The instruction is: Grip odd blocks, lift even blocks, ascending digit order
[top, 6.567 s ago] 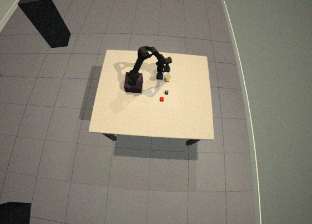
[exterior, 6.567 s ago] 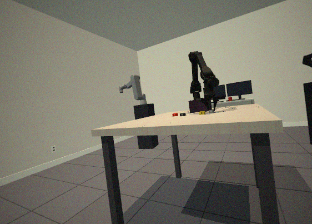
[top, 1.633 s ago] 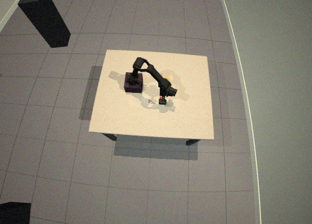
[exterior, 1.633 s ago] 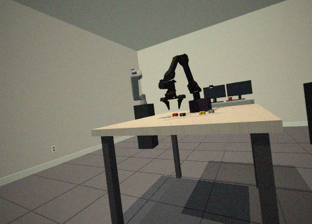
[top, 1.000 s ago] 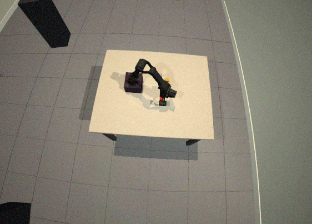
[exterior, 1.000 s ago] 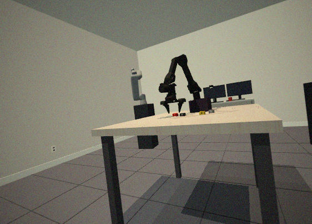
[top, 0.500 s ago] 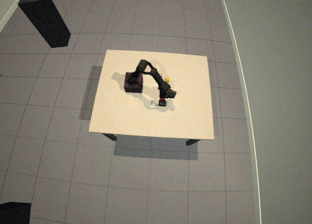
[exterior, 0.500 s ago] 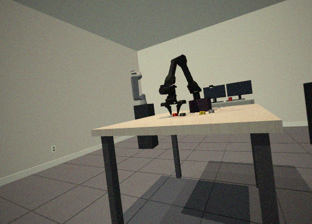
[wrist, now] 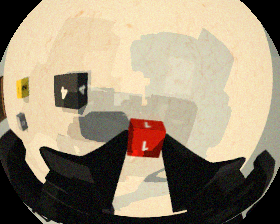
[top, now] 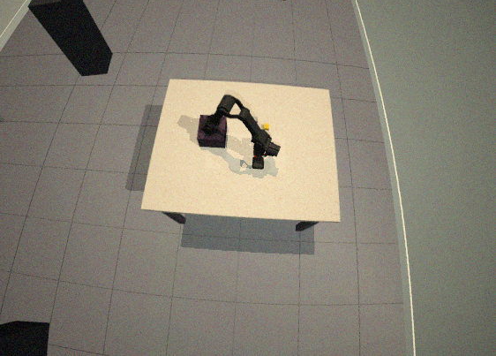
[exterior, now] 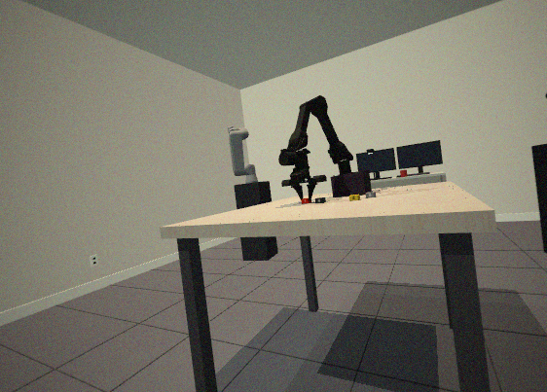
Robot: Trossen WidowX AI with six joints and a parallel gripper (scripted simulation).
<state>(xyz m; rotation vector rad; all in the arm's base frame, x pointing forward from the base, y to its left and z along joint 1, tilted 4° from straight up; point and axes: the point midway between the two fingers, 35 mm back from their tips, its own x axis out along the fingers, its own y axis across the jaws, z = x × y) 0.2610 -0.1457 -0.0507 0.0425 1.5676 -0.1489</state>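
Now: the red block right at my gripper tip. The rest, counted from my gripper tip: yellow block 21 cm to the left, 7 cm ahead; black block 7 cm to the left, 5 cm ahead; grey block 26 cm to the left.
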